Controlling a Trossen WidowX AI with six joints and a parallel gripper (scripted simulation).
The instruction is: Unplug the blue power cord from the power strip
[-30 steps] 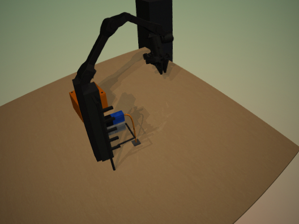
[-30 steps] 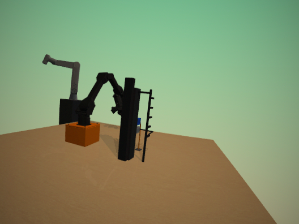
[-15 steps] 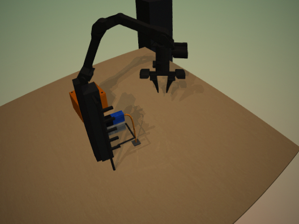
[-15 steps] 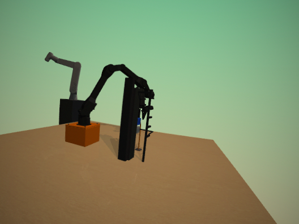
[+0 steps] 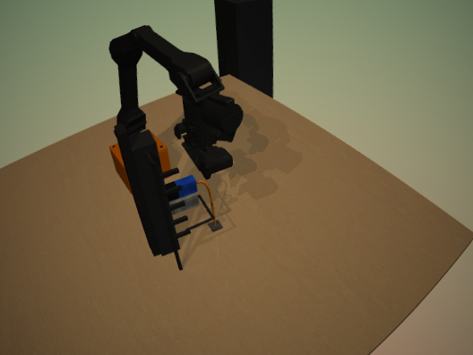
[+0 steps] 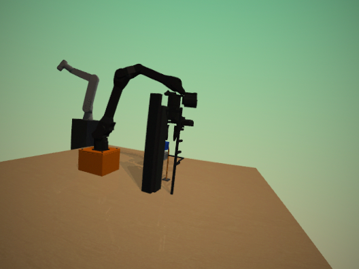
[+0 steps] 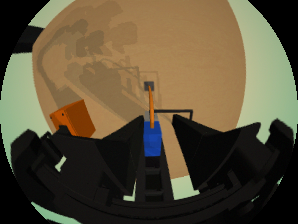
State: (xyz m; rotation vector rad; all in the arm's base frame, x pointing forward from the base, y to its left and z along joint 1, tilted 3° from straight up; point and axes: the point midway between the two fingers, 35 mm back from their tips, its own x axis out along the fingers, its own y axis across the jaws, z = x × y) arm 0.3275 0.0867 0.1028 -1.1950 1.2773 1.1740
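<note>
My gripper tip is now 1 cm past the blue plug, 7 cm to the left of it and 1 cm above it. The rest, counted from my gripper tip: grey pad 1 cm behind, 1 cm to the left, 19 cm below.
</note>
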